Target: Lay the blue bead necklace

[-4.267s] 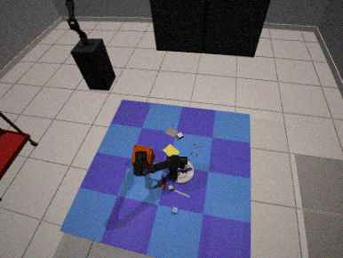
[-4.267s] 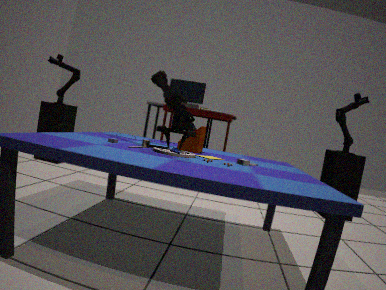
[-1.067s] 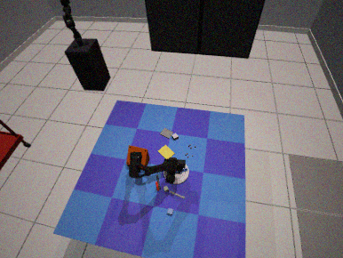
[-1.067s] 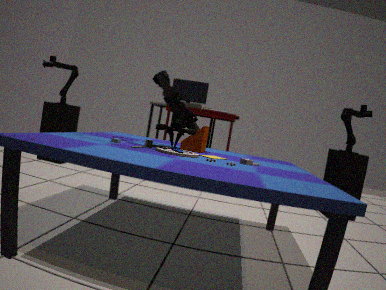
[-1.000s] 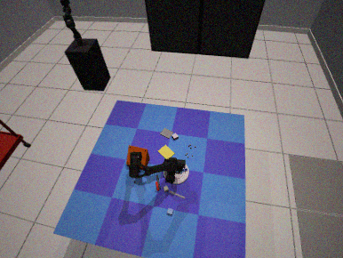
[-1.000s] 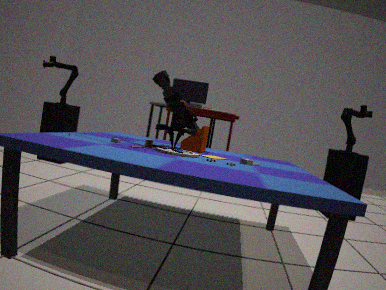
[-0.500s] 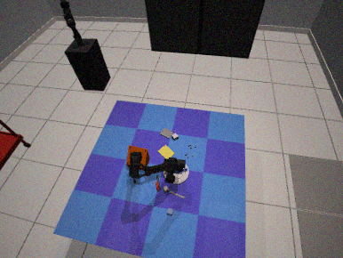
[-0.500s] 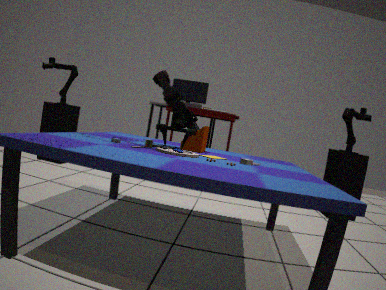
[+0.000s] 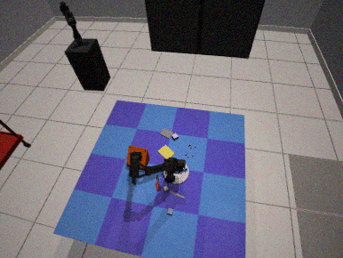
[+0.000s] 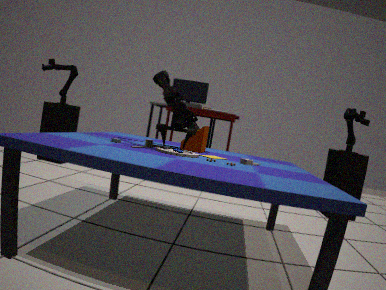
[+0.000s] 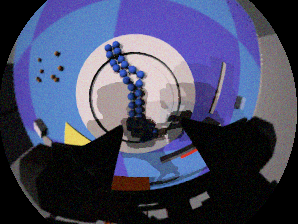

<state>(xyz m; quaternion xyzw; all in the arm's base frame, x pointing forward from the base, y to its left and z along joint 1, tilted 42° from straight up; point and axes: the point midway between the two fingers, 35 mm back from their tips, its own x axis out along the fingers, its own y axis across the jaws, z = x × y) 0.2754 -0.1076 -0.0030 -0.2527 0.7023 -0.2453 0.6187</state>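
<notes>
The round white bead board is 30 mm ahead of my gripper tip, 30 mm to the left of it and 10 mm below it. Also, from my gripper tip: red-handled tool (100 mm behind, 90 mm to the right, 20 mm below); then yellow card (80 mm behind, 190 mm to the left, 20 mm below); then thin pale stick (60 mm ahead, 150 mm to the right, 20 mm below).
</notes>
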